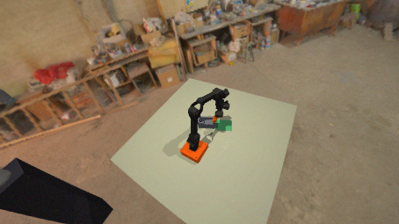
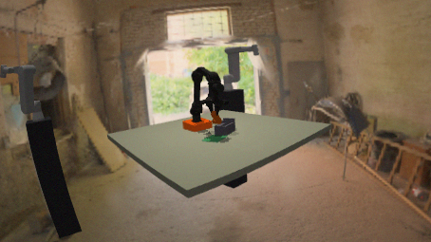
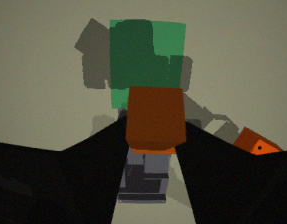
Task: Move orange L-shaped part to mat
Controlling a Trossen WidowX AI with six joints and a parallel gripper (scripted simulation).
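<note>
Right now the green mat is 170 mm below my gripper tip, 20 mm to the right of it and 10 mm ahead of it. The rest, counted from my gripper tip: orange L-shaped part (30 mm to the left, 30 mm below, 20 mm behind).
</note>
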